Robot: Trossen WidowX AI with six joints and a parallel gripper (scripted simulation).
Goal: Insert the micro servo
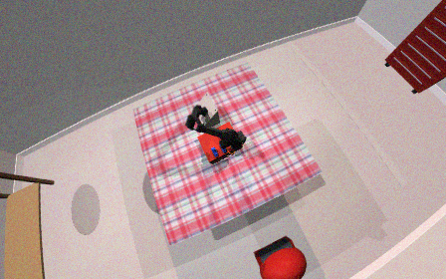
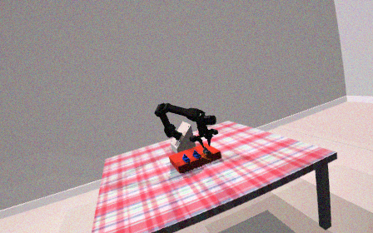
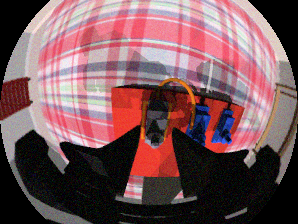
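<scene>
My gripper tip is now 130 mm past the red robot deck, 60 mm to the left of it and 60 mm above it.
</scene>
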